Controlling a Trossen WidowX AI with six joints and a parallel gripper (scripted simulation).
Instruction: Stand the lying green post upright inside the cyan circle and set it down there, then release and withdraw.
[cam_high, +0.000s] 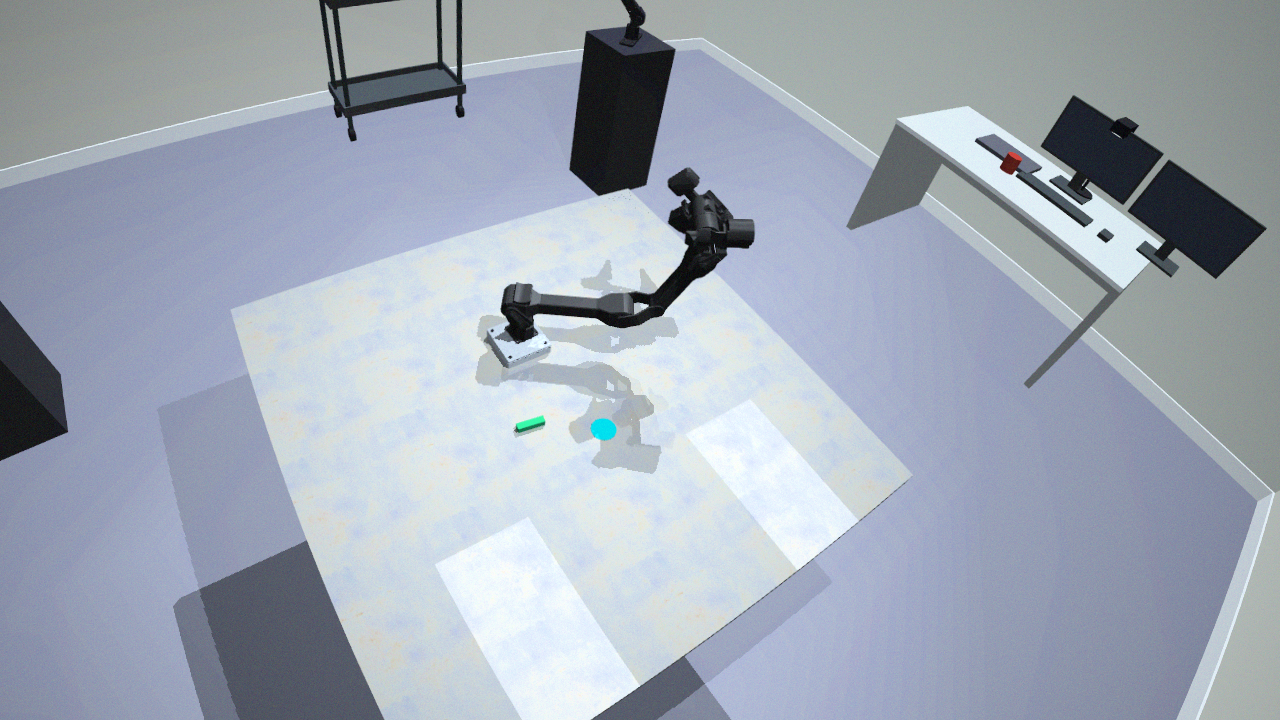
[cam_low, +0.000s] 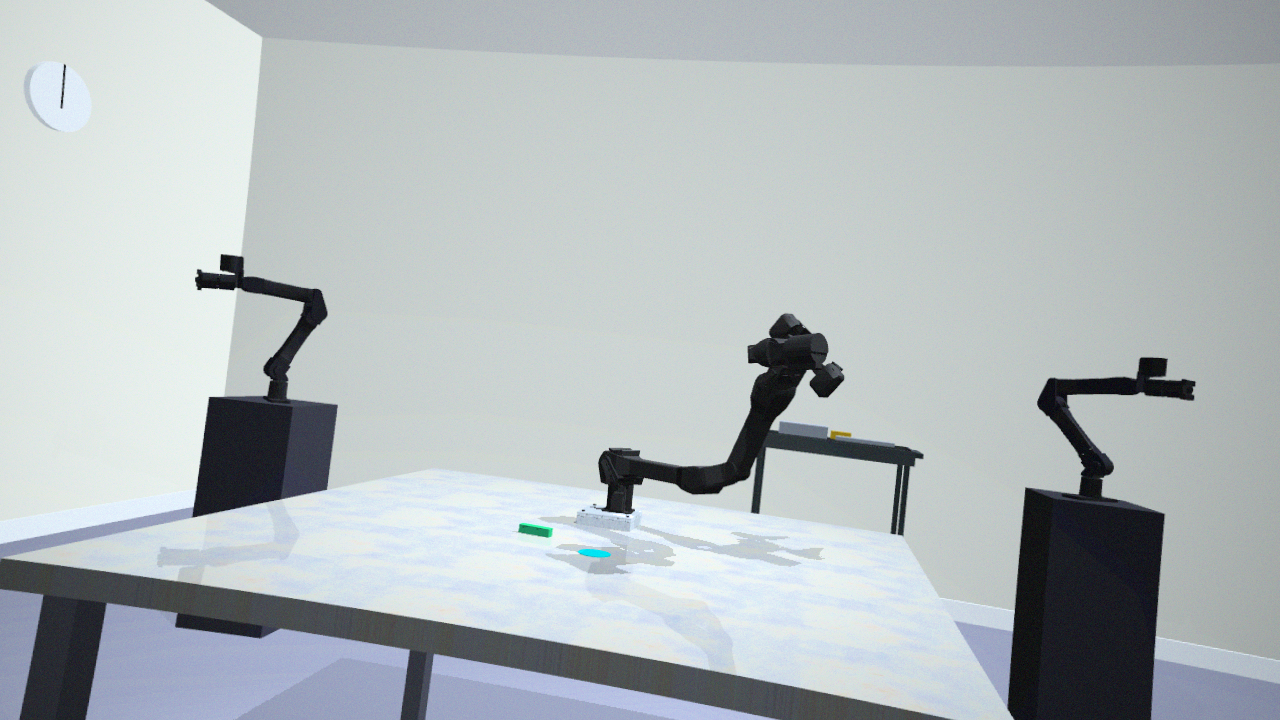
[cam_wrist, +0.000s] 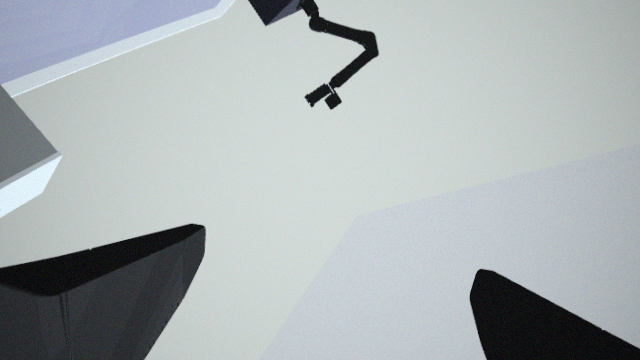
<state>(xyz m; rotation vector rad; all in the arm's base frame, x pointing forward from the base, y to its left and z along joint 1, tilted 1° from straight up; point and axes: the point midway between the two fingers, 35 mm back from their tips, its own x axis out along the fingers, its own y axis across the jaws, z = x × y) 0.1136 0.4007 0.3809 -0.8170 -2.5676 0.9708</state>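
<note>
My gripper tip is 160 mm short of the green post, 540 mm to the left of it and 410 mm above it. Also, from my gripper tip: cyan circle (250 mm ahead, 400 mm to the right, 420 mm below).
</note>
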